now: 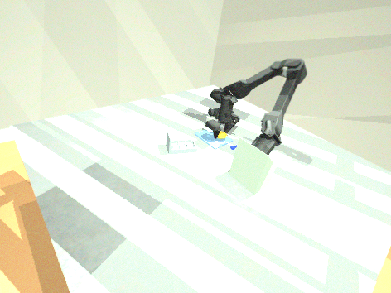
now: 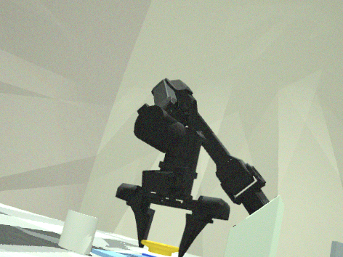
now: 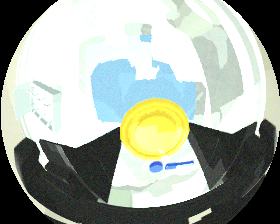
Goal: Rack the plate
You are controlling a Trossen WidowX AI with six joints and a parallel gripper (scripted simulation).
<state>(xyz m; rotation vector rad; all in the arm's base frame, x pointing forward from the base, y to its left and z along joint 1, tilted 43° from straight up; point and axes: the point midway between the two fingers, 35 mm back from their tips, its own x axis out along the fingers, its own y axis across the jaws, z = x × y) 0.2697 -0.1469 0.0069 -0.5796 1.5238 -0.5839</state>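
The light blue mat lies 30 mm ahead of my gripper tip, 20 mm below it and 10 mm to the left of it. The rest, counted from my gripper tip: white cylinder: 130 mm ahead, 60 mm to the right; then blue spoon: 90 mm behind, 30 mm to the right, 20 mm below; then yellow plate: 10 mm above.
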